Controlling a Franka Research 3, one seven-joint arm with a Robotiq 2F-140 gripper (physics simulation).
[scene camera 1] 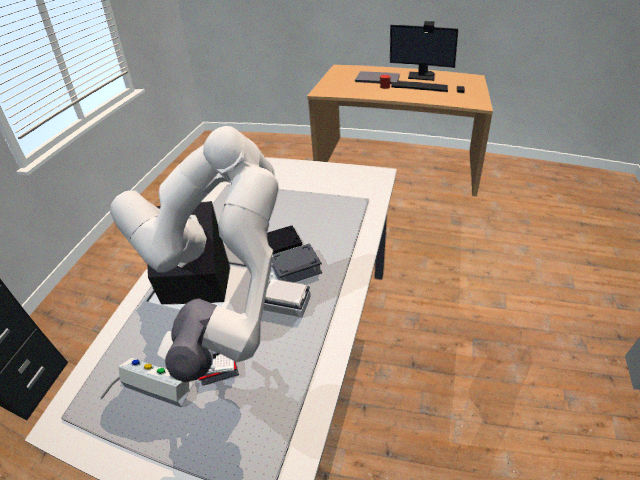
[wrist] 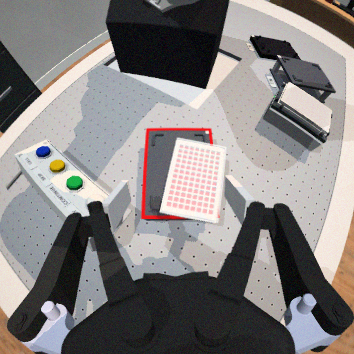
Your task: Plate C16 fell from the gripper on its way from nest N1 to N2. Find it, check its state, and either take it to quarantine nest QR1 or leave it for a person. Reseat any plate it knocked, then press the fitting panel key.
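A white plate with pink wells (wrist: 194, 181) (scene camera 1: 223, 363) lies on the red-rimmed dark nest (wrist: 161, 165). It is turned slightly and shifted right, overhanging the nest's right side; its label does not show. My gripper (wrist: 176, 188) is open, with one pale finger pad on each side of the plate and nothing held. In the scene view the arm's wrist hides the fingers. The panel (wrist: 55, 182) (scene camera 1: 152, 379) stands left of the nest, with blue (wrist: 43, 151), yellow (wrist: 57, 165) and green (wrist: 74, 183) keys.
A black block (wrist: 165, 45) (scene camera 1: 188, 281) stands behind the nest. At the right are a nest holding a pale plate (wrist: 304, 109) (scene camera 1: 286, 293), a raised dark nest (wrist: 306, 72) (scene camera 1: 296, 260) and a black flat nest (wrist: 274, 47) (scene camera 1: 283, 238). A desk (scene camera 1: 356, 95) stands beyond the table.
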